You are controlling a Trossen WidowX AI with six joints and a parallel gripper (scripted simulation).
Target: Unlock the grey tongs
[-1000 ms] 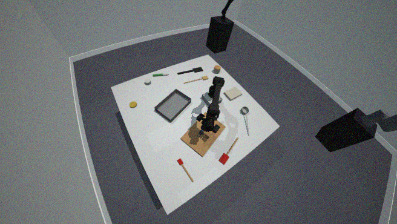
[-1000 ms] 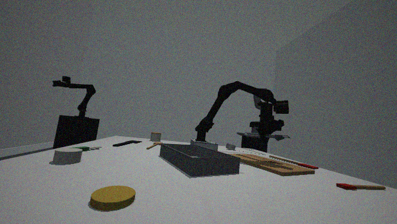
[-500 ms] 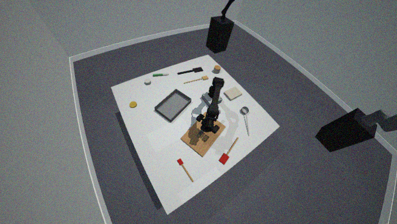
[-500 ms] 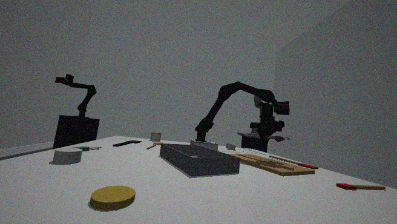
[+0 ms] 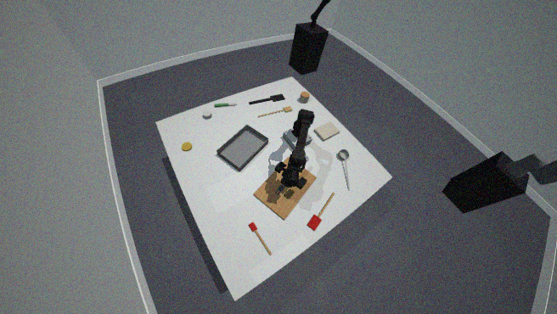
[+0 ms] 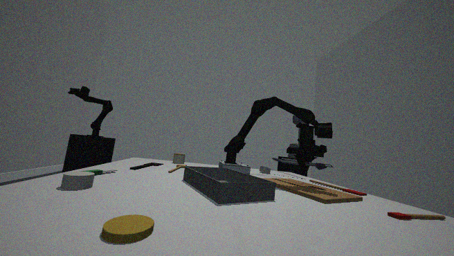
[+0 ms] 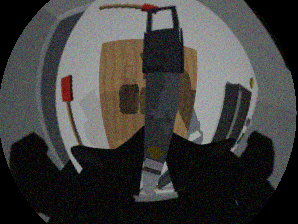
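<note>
Right now my gripper tip is 70 mm above the wooden board. Round my gripper tip: beige block: 550 mm behind, 200 mm to the right, 70 mm below; yellow disc: 420 mm ahead, 590 mm to the right, 70 mm below; roasting tin: 90 mm ahead, 380 mm to the right, 50 mm below.
</note>
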